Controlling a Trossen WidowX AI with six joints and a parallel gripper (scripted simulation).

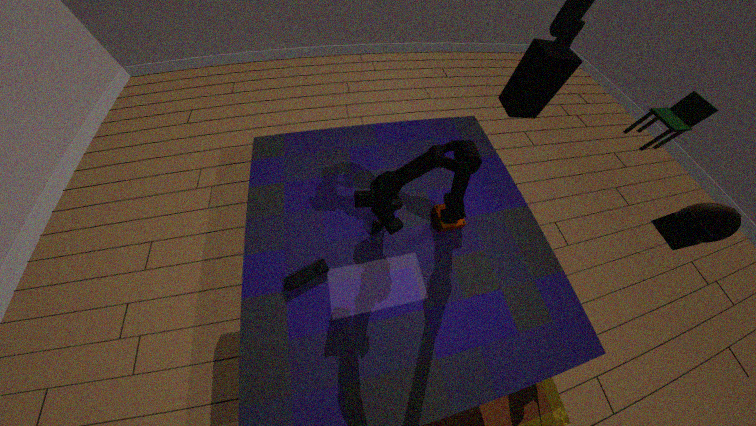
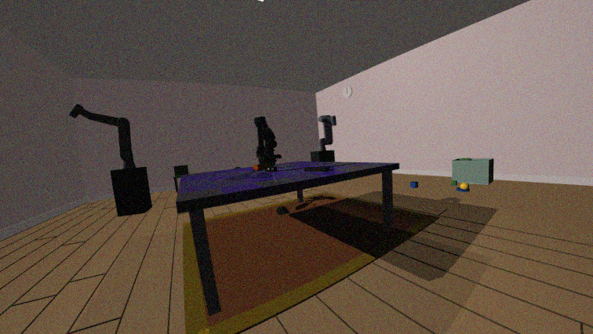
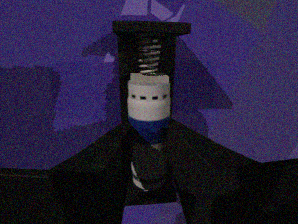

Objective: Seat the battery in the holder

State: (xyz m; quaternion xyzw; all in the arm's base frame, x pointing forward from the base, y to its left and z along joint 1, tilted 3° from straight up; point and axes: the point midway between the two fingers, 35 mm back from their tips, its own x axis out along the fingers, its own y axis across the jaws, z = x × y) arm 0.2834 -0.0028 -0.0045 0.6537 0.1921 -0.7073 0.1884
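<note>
Right now the battery is right at my gripper tip. The rest, counted from my gripper tip: dark flat block (300 mm ahead, 210 mm to the left).
</note>
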